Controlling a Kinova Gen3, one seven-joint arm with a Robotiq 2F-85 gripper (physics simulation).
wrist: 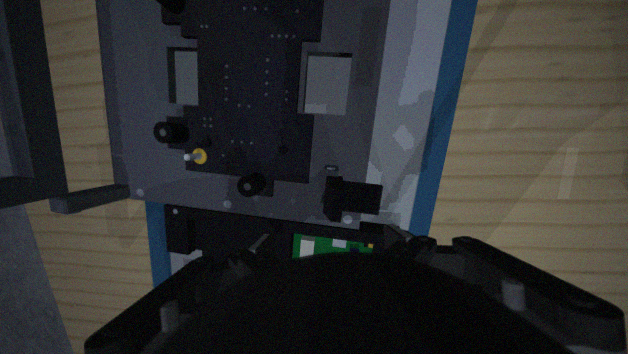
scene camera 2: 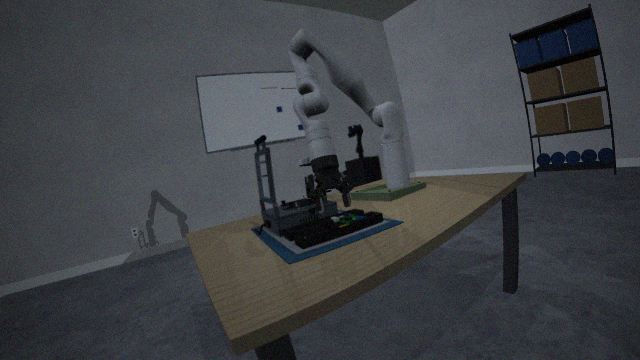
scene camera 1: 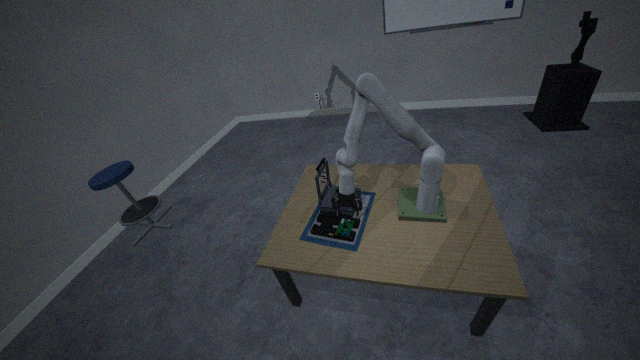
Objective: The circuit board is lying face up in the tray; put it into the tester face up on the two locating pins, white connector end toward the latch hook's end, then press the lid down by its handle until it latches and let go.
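Frame: origin at the arm's base, x up, y ahead, z left, level; centimetres.
Seen in the pictures: gripper, fingertip midpoint: [wrist: 328, 241] [scene camera 2: 335, 209] [scene camera 1: 347, 215]; arm's base, origin of the base link: [scene camera 2: 398, 186] [scene camera 1: 425, 207].
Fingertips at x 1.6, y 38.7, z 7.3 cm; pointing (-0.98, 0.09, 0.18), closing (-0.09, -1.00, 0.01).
Pixels of each thing's top centre, then the offset from my fingertips to it. "*": a spot on its surface instead. Level surfaces: height alone.
- green circuit board, middle of its top: [wrist: 327, 293] [scene camera 2: 348, 216] [scene camera 1: 344, 226] dx -1.4, dy +0.8, dz +6.0 cm
- black tray, surface spot: [scene camera 2: 322, 232] * dx -1.3, dy +12.5, dz +10.1 cm
- blue mat, its level: dx -4.0 cm
- grey tester, surface spot: [wrist: 131, 132] [scene camera 1: 325, 200] * dx +1.8, dy +12.9, dz -9.8 cm
- yellow-ringed locating pin, middle of its top: [wrist: 186, 157] dx +3.7, dy +7.4, dz -7.6 cm
- handle, middle of its top: [scene camera 2: 259, 137] dx +23.9, dy +11.9, dz -13.5 cm
- wooden table, its level: dx -4.2 cm
The green circuit board [scene camera 1: 344, 227] [scene camera 2: 347, 218] [wrist: 329, 245] lies face up in the black tray [scene camera 1: 323, 227] [scene camera 2: 322, 232] at the near end of the blue mat [scene camera 1: 308, 236] [scene camera 2: 286, 255] [wrist: 443, 109]. The grey tester [scene camera 1: 328, 200] [scene camera 2: 291, 217] [wrist: 131, 132] stands behind the tray, its black nest [wrist: 250, 88] bare and a yellow-ringed locating pin [wrist: 199, 156] showing. Its lid [scene camera 1: 322, 176] [scene camera 2: 264, 174] stands upright, handle [scene camera 2: 260, 139] on top. My gripper [scene camera 1: 347, 209] [scene camera 2: 332, 200] is open and empty, low over the tester's end nearest the tray. In the wrist view its body hides most of the tray.
The arm's green base plate [scene camera 1: 409, 211] [scene camera 2: 380, 192] sits on the wooden table [scene camera 1: 402, 263] [scene camera 2: 277, 286] to the right of the mat. A blue stool [scene camera 1: 111, 175], a black pedestal [scene camera 1: 563, 96] and a shelf rack [scene camera 2: 573, 131] stand on the floor away from the table.
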